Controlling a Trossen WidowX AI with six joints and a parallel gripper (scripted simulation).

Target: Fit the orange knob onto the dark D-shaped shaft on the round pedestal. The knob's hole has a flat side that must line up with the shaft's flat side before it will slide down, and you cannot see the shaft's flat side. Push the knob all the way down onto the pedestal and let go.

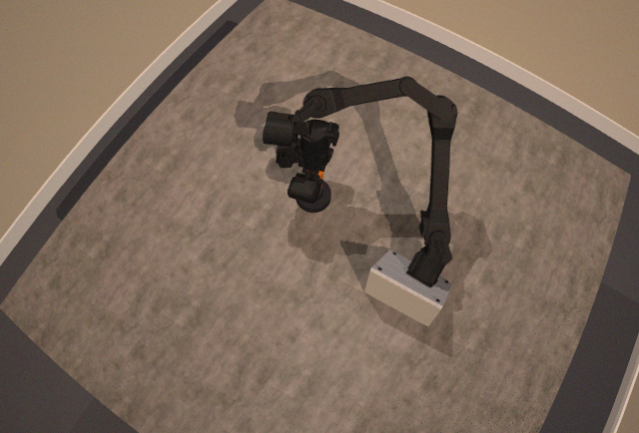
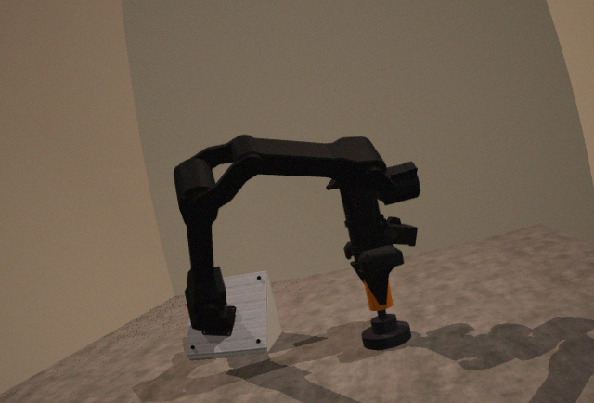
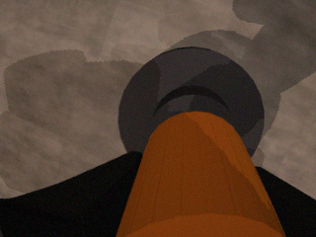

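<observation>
My gripper tip is now 20 mm below the orange knob. Round my gripper tip: dark round pedestal (40 mm below).
</observation>
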